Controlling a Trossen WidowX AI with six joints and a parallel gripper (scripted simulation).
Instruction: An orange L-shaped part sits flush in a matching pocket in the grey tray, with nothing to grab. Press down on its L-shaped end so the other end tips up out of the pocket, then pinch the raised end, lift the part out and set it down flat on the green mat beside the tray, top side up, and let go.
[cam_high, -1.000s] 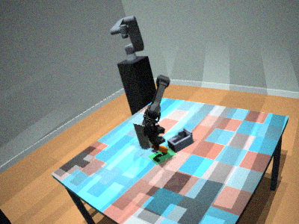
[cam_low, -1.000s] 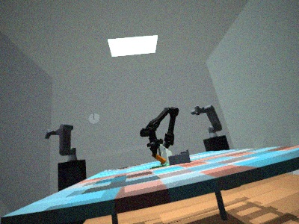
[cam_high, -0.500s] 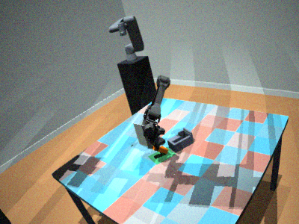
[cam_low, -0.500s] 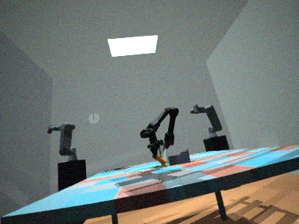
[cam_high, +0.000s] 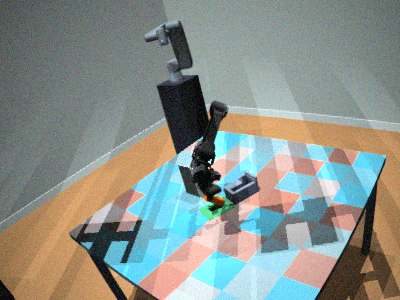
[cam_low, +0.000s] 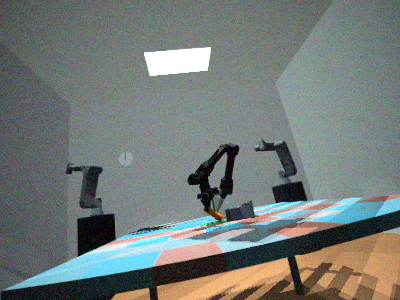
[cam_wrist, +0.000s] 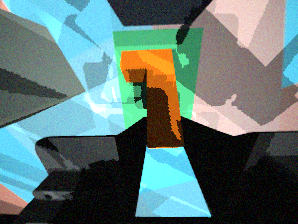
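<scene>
Right now my gripper tip is 40 mm to the right of the orange L-shaped part and 30 mm above it. Round my gripper tip: green mat (90 mm below, 20 mm to the left, 10 mm ahead).
</scene>
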